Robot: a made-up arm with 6 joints. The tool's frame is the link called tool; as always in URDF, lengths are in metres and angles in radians.
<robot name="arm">
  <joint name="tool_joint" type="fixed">
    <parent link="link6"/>
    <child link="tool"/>
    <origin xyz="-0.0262 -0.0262 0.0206" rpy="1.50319 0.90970 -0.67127"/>
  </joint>
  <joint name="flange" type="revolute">
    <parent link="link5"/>
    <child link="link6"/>
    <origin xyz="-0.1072 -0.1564 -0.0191" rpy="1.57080 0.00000 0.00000"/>
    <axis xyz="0 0 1"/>
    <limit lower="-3.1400" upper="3.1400" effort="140" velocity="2.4"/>
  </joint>
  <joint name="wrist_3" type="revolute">
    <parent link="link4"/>
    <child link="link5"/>
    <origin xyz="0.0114 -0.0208 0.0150" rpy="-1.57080 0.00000 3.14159"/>
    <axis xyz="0 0 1"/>
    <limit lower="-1.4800" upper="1.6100" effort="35" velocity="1.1"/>
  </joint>
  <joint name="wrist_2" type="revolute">
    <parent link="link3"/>
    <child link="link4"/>
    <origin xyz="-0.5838 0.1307 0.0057" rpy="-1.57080 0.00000 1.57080"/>
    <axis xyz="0 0 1"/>
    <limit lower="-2.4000" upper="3.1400" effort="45" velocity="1.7"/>
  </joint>
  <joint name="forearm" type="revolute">
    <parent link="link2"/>
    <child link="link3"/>
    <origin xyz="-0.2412 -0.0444 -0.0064" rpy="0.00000 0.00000 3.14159"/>
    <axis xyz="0 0 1"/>
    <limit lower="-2.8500" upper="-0.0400" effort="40" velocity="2.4"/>
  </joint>
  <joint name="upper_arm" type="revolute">
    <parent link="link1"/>
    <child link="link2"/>
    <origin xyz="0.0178 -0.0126 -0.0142" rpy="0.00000 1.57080 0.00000"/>
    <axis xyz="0 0 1"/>
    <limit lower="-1.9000" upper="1.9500" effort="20" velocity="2.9"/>
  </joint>
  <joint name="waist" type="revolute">
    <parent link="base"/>
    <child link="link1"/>
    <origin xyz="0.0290 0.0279 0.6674" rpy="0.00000 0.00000 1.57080"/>
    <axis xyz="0 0 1"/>
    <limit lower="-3.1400" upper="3.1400" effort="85" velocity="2.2"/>
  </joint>
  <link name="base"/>
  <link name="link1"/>
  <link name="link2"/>
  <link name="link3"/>
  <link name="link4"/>
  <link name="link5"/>
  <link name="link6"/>
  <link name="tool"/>
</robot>
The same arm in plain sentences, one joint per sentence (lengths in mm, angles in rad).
The arm has six revolute joints in a row. What follows holds with every joint at zero, and every direction is one of the base frame's. The first joint lies 29.0 mm along +x and 27.9 mm along +y and 667.4 mm along +z from the base frame's origin and turns about +z, from -3.1400 to 3.1400 rad. The second joint lies 12.6 mm along +x and 17.8 mm along +y and 14.2 mm along -z from the first joint and turns about +y, from -1.9000 to 1.9500 rad. The third joint lies 44.4 mm along +x and 6.4 mm along -y and 241.2 mm along +z from the second joint and turns about +y, from -2.8500 to -0.0400 rad. The fourth joint lies 130.7 mm along +x and 5.7 mm along +y and 583.8 mm along -z from the third joint and turns about -z, from -2.4000 to 3.1400 rad. The fifth joint lies 11.4 mm along +x and 20.8 mm along +y and 15.0 mm along -z from the fourth joint and turns about +y, from -1.4800 to 1.6100 rad. The sixth joint lies 107.2 mm along +x and 19.1 mm along -y and 156.4 mm along -z from the fifth joint and turns about -z, from -3.1400 to 3.1400 rad. The tool frame, which is the frame that the pose is given for, lies 26.2 mm along +x and 26.2 mm along -y and 20.6 mm along -z from the sixth joint; its axes are the base frame's turned by roll -1.6384, pitch -0.9097 and yaw -2.4703 rad (as in URDF: about the fixed x, then y, then z).
